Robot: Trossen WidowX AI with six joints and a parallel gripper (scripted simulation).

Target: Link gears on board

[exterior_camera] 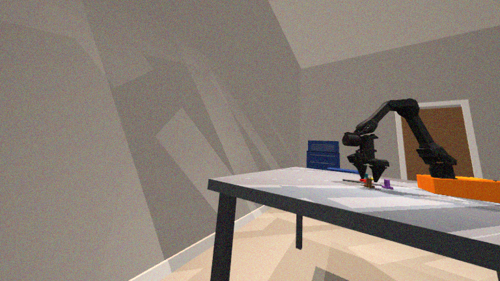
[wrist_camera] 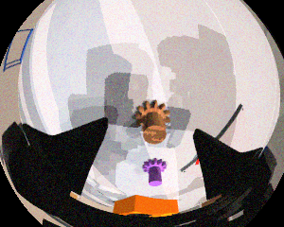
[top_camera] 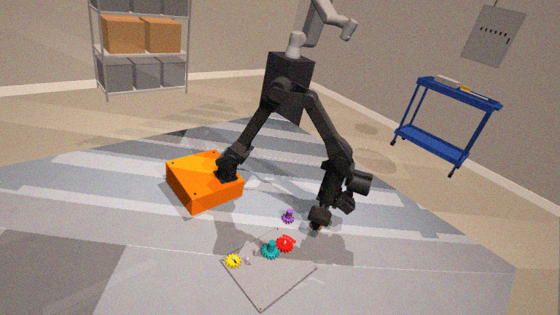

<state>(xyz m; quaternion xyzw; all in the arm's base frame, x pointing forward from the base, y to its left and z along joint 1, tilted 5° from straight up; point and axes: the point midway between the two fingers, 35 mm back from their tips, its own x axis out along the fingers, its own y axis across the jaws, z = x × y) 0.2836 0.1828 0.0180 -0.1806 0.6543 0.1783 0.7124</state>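
Right now the brown gear is 10 mm below my gripper tip. Also, from my gripper tip: red arrow 120 mm to the right, 20 mm below; then purple gear 70 mm behind, 60 mm to the right, 10 mm below; then red gear 10 mm ahead, 150 mm to the right, 10 mm below.
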